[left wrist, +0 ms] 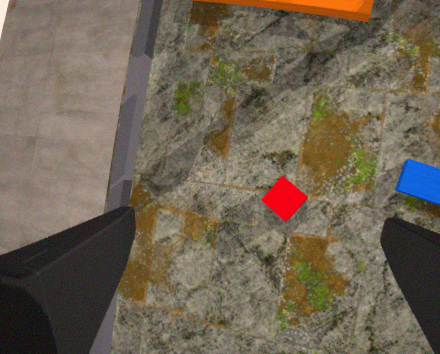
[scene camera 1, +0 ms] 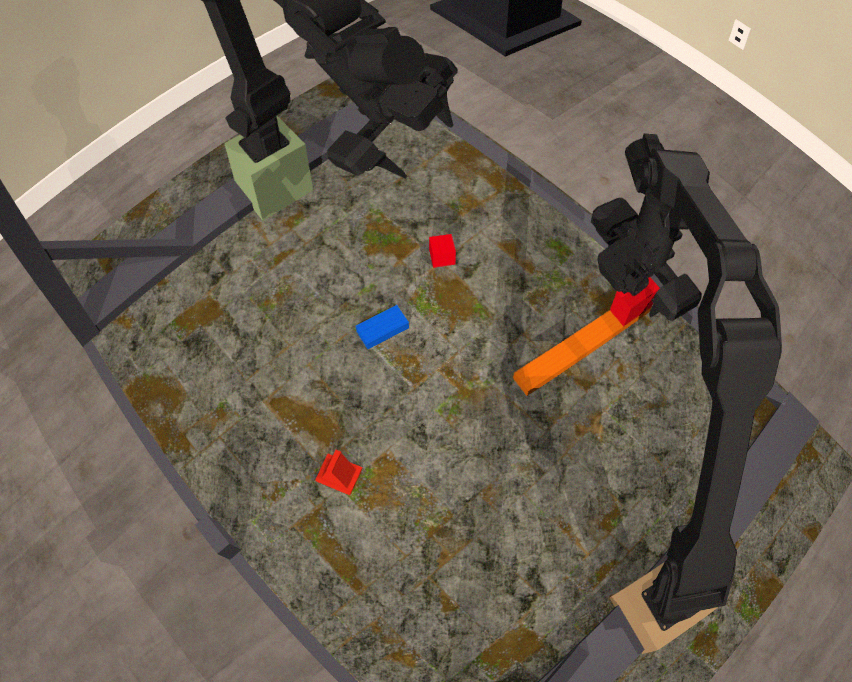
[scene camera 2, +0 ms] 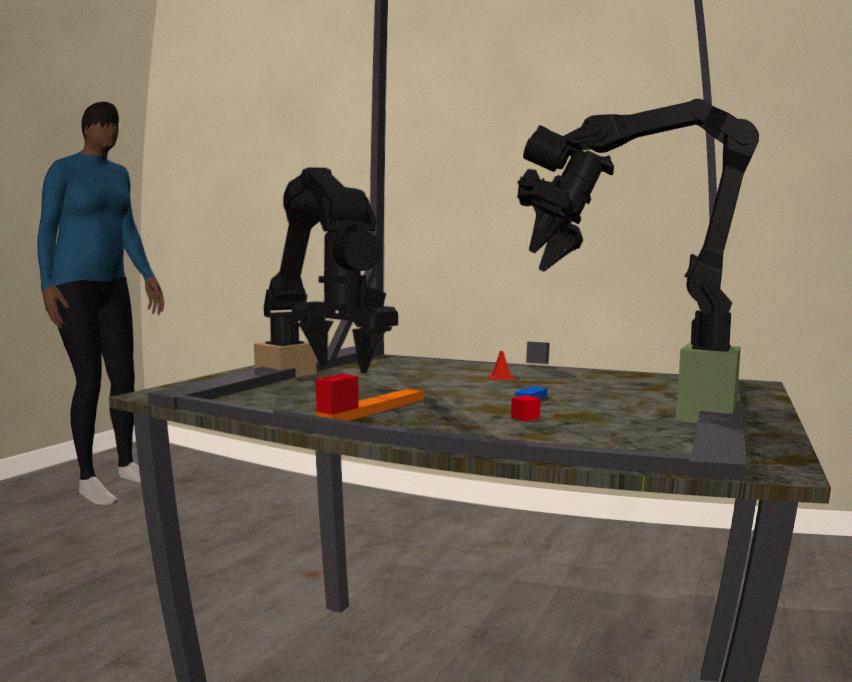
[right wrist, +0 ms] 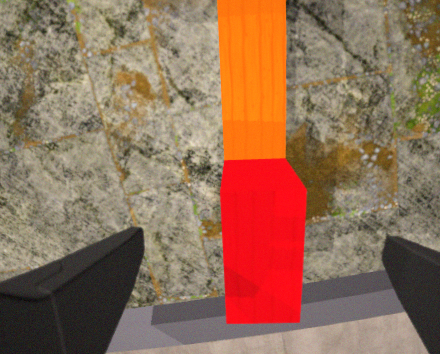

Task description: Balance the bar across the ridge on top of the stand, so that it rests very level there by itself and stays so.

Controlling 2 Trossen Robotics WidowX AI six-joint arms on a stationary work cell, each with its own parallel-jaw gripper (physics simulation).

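Where they show: left gripper, fingertip midpoint: (left wrist: pixel 261 225) (scene camera 1: pixel 427 150) (scene camera 2: pixel 536 261); right gripper, fingertip midpoint: (scene camera 2: pixel 343 369) (right wrist: pixel 264 244); left arm's base, link origin: (scene camera 1: pixel 263 143) (scene camera 2: pixel 711 348); right arm's base, link origin: (scene camera 1: pixel 671 599) (scene camera 2: pixel 284 343).
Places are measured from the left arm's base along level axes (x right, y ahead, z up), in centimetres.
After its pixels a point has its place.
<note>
The orange bar (scene camera 1: pixel 568 355) {x -16.0, y 53.5, z -10.1 cm} (scene camera 2: pixel 387 403) {x -18.8, y 51.5, z -10.7 cm} (left wrist: pixel 300 7) {x -16.0, y 51.3, z -10.7 cm} (right wrist: pixel 254 80) {x -22.0, y 53.3, z -10.1 cm} lies on the table, with a taller red block (scene camera 1: pixel 628 307) {x -26.0, y 54.9, z -5.4 cm} (scene camera 2: pixel 336 393) {x -31.4, y 52.4, z -6.9 cm} (right wrist: pixel 262 255) {x -28.9, y 54.0, z -4.9 cm} at its end near the table edge. The stand (scene camera 1: pixel 338 472) {x 19.1, y 48.7, z -7.9 cm} (scene camera 2: pixel 501 366) {x 17.4, y 47.1, z -9.0 cm}, a small red wedge with a ridge on top, stands apart from the bar with nothing on it. My right gripper (scene camera 2: pixel 343 368) {x -27.7, y 53.9, z -3.8 cm} (right wrist: pixel 264 244) {x -27.7, y 53.9, z -3.8 cm} is open above the red block end; its fingers appear on either side of the block in the right wrist view. Its fingertips are hidden in scene camera 1. My left gripper (scene camera 1: pixel 427 150) {x -10.8, y 28.5, z 13.2 cm} (scene camera 2: pixel 537 260) {x -10.8, y 28.5, z 13.2 cm} (left wrist: pixel 261 225) {x -10.8, y 28.5, z 13.2 cm} is open, high above the table.
A small red cube (scene camera 1: pixel 441 250) {x -12.2, y 29.9, z -8.4 cm} (scene camera 2: pixel 525 408) {x -15.0, y 28.3, z -9.7 cm} (left wrist: pixel 284 198) {x -12.9, y 29.1, z -8.4 cm} and a blue block (scene camera 1: pixel 382 326) {x 1.5, y 34.1, z -10.1 cm} (scene camera 2: pixel 531 393) {x -1.5, y 32.7, z -10.1 cm} (left wrist: pixel 421 181) {x -0.1, y 33.8, z -10.1 cm} lie on the table between the left arm's green base (scene camera 1: pixel 277 181) {x 0.9, y 5.0, z -4.7 cm} (scene camera 2: pixel 707 384) {x -5.0, y -0.1, z -5.3 cm} and the bar. A dark frame runs along the table edges.
</note>
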